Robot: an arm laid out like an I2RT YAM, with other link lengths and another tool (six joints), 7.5 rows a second.
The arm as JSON. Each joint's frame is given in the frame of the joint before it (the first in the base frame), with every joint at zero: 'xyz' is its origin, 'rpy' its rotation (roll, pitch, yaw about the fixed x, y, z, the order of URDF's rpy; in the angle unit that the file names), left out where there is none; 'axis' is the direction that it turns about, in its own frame. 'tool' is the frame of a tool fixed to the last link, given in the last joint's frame.
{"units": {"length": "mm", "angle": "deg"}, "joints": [
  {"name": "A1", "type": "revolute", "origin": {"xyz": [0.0, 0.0, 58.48]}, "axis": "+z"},
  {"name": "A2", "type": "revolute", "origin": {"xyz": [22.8, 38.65, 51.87]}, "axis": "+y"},
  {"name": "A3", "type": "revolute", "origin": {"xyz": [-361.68, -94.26, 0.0]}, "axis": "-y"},
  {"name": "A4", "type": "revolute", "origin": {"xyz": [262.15, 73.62, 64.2]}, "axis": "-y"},
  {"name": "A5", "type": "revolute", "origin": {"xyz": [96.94, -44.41, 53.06]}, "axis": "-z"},
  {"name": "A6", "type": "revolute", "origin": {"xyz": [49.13, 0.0, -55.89]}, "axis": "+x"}
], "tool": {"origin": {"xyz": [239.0, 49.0, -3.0], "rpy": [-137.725, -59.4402, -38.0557]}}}
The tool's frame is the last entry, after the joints.
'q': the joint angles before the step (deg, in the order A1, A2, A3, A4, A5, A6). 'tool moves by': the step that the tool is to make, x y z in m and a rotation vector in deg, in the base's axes. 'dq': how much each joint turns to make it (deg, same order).
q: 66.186, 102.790, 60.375, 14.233, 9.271, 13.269
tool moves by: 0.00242, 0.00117, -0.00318, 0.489, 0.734, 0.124
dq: -0.577, 0.600, -0.169, 0.849, -1.028, 0.442
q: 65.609, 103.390, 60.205, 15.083, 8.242, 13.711
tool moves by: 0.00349, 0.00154, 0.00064, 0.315, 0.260, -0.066
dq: -0.411, 0.395, 0.428, 0.123, -0.477, 0.164
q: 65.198, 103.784, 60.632, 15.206, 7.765, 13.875
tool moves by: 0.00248, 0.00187, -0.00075, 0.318, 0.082, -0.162
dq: -0.158, 0.475, 0.095, 0.609, -0.094, 0.187
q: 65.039, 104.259, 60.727, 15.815, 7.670, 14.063
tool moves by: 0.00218, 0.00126, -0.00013, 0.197, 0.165, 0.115
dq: -0.330, 0.340, 0.268, 0.181, -0.502, 0.000
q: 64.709, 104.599, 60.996, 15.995, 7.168, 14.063
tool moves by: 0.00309, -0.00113, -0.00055, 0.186, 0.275, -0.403
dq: -0.285, 0.104, -0.065, 0.176, -0.048, 0.348
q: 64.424, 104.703, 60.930, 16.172, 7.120, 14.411
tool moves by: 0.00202, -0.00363, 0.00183, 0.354, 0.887, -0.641
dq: -0.341, -0.475, -0.119, -0.544, -0.177, 0.991
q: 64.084, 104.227, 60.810, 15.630, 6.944, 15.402
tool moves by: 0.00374, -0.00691, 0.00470, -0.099, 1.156, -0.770
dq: -0.682, -1.008, 0.625, -2.342, -0.391, 0.923
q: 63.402, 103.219, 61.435, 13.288, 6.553, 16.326
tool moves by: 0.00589, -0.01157, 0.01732, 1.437, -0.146, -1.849
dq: -0.424, -2.425, -0.979, -0.237, 1.017, 1.133
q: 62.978, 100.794, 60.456, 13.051, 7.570, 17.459
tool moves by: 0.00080, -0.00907, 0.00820, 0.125, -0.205, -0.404
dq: -0.378, -1.718, -0.519, -0.981, 0.080, -0.100
